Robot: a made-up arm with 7 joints.
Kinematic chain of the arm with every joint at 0, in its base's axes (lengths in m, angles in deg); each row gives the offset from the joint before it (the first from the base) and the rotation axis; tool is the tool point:
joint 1: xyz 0 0 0.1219 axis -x
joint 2: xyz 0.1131 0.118 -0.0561 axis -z
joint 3: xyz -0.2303 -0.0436 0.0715 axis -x
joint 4: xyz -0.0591 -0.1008 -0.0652 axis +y
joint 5: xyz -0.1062 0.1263 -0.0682 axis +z
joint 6: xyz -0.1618 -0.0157 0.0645 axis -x
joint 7: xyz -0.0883 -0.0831 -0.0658 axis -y
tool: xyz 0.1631 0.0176 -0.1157
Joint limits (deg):
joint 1: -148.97..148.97
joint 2: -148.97..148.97
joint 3: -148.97..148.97
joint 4: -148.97..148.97
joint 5: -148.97..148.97
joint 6: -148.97..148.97
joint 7: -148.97..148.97
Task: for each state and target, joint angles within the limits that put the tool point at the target. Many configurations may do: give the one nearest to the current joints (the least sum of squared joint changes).
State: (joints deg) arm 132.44 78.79 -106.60 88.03 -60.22 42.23 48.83
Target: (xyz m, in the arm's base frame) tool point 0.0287 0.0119 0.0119
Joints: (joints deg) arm 124.94 48.34 -106.35 135.87 -31.74 21.16 92.94
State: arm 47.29 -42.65 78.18 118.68 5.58 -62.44 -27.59
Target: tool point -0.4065 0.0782 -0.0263
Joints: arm 46.09 -29.02 73.88 100.99 7.70 -53.58 -42.73
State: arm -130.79 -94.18 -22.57 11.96 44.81 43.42 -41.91
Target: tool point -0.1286 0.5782 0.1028
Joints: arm -143.36 -61.59 -37.34 4.23 16.91 23.15 -66.35
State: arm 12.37 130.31 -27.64 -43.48 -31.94 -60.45 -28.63
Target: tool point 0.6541 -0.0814 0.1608
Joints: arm 13.22 148.97 -51.02 -44.00 -26.21 -62.61 -62.36
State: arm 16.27 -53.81 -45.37 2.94 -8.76 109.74 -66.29
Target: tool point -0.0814 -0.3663 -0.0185
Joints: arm 4.20 -36.89 -56.43 10.00 23.33 103.19 -33.97
